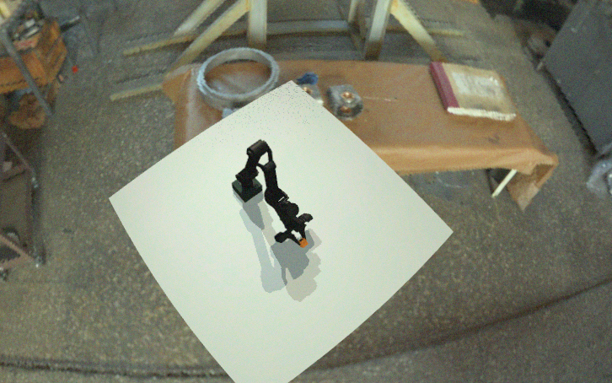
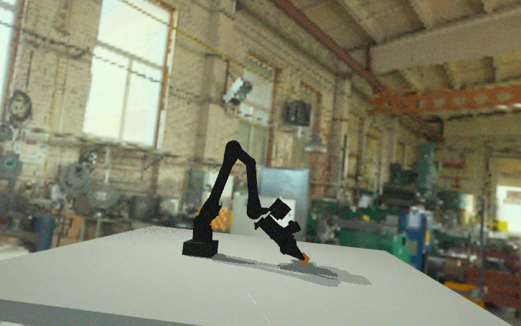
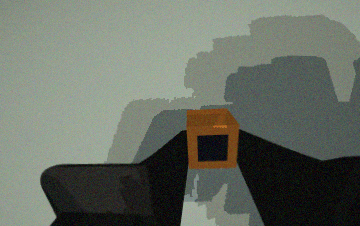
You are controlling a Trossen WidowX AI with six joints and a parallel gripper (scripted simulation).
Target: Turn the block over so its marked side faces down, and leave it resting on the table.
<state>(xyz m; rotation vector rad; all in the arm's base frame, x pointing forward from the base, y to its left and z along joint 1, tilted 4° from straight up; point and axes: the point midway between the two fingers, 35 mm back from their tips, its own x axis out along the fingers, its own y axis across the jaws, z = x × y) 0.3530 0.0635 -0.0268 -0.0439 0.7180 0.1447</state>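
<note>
Right now the orange block is 1 cm behind my gripper tip and 1 cm above it.
</note>
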